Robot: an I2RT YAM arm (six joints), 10 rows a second.
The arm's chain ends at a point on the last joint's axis. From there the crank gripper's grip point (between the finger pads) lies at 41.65 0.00 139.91 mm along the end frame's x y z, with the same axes.
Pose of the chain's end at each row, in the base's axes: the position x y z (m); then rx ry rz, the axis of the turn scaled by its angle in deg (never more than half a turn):
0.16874 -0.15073 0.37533 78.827 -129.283 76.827
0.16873 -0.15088 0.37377 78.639 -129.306 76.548
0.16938 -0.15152 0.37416 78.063 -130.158 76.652
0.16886 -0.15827 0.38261 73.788 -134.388 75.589
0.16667 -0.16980 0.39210 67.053 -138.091 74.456
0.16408 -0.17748 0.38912 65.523 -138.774 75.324
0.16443 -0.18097 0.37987 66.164 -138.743 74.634
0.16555 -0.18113 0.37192 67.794 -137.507 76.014
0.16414 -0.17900 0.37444 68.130 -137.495 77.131
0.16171 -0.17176 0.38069 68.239 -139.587 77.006
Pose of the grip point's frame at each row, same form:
0.18500 -0.28375 0.31745 78.827 -129.283 76.827
0.18435 -0.28390 0.31572 78.639 -129.306 76.548
0.18472 -0.28428 0.31543 78.063 -130.158 76.652
0.17891 -0.28965 0.31979 73.788 -134.388 75.589
0.16756 -0.30030 0.32669 67.053 -138.091 74.456
0.16421 -0.30824 0.32423 65.523 -138.774 75.324
0.16472 -0.31131 0.31414 66.164 -138.743 74.634
0.16899 -0.31247 0.30831 67.794 -137.507 76.014
0.16947 -0.31069 0.31168 68.130 -137.495 77.131
0.16900 -0.30195 0.31506 68.239 -139.587 77.006

